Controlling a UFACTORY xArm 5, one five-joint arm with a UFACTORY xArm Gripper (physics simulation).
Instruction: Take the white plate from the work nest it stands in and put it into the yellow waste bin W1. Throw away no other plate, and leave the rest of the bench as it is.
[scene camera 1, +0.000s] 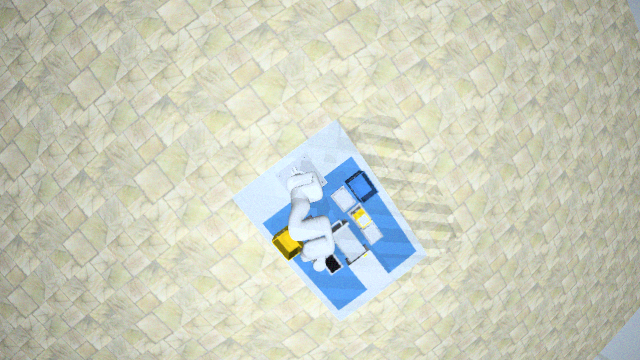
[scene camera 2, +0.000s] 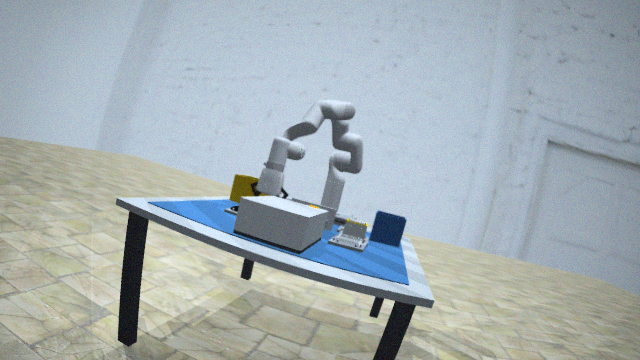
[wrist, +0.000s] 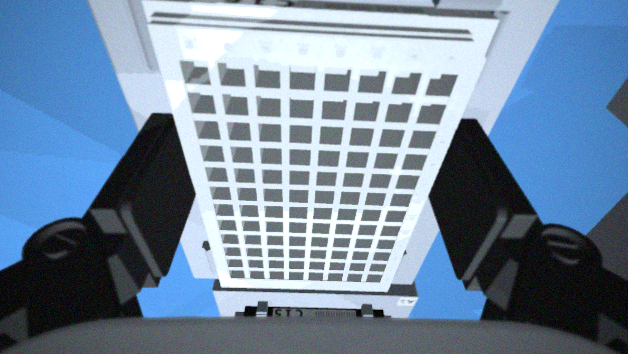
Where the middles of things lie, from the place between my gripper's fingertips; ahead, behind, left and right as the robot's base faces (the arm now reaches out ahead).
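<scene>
So you can picture it, my gripper's 19 cm short of the black plate (wrist: 272, 311), and it's 3 cm to the right of it too.
</scene>
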